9 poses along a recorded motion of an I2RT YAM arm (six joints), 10 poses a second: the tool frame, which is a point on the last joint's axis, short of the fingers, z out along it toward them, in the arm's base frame.
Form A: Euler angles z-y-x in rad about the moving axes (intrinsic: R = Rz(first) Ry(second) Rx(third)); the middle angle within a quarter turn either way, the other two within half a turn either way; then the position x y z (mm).
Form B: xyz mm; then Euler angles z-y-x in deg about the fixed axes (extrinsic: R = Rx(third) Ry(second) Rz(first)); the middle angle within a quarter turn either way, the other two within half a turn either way. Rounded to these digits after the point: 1 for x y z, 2 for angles.
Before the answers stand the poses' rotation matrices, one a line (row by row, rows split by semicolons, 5 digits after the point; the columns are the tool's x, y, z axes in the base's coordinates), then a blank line. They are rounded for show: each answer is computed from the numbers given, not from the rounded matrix.
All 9 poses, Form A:
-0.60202, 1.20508, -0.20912, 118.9, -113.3, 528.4
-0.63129, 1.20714, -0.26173, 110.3, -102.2, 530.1
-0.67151, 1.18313, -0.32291, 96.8, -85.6, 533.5
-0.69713, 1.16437, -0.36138, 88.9, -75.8, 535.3
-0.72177, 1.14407, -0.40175, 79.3, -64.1, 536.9
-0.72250, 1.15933, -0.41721, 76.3, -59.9, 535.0
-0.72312, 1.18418, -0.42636, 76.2, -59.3, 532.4
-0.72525, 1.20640, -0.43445, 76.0, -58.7, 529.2
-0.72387, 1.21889, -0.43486, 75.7, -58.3, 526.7
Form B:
0.29475 0.39418 0.87048; -0.20252 0.91603 -0.34623; -0.93387 -0.07424 0.34983
0.28714 0.37487 0.88149; -0.20993 0.92250 -0.32392; -0.93460 -0.09204 0.34358
0.29595 0.36002 0.88476; -0.23520 0.92520 -0.29780; -0.92579 -0.11996 0.35849
0.30309 0.35156 0.88574; -0.25381 0.92567 -0.28056; -0.91854 -0.13977 0.36979
0.31068 0.34091 0.88728; -0.27346 0.92606 -0.26005; -0.91033 -0.16184 0.38094
0.30003 0.32594 0.89652; -0.26447 0.93140 -0.25011; -0.91654 -0.16207 0.36565
0.28270 0.31531 0.90590; -0.24951 0.93609 -0.24795; -0.92619 -0.15594 0.34330
0.26670 0.30740 0.91344; -0.23640 0.93968 -0.24721; -0.93434 -0.15001 0.32328
0.25826 0.30435 0.91688; -0.22828 0.94143 -0.24819; -0.93872 -0.14521 0.31261

118.9, -113.3, 528.4, -53.21, 60.51, 44.70
110.3, -102.2, 530.1, -52.55, 61.82, 43.31
96.8, -85.6, 533.5, -50.58, 62.22, 39.72
88.9, -75.8, 535.3, -49.23, 62.34, 37.19
79.3, -64.1, 536.9, -47.66, 62.53, 34.32
76.3, -59.9, 535.0, -47.37, 63.70, 34.37
76.2, -59.3, 532.4, -48.12, 64.95, 35.84
76.0, -58.7, 529.2, -49.06, 65.99, 37.41
75.7, -58.3, 526.7, -49.68, 66.47, 38.45

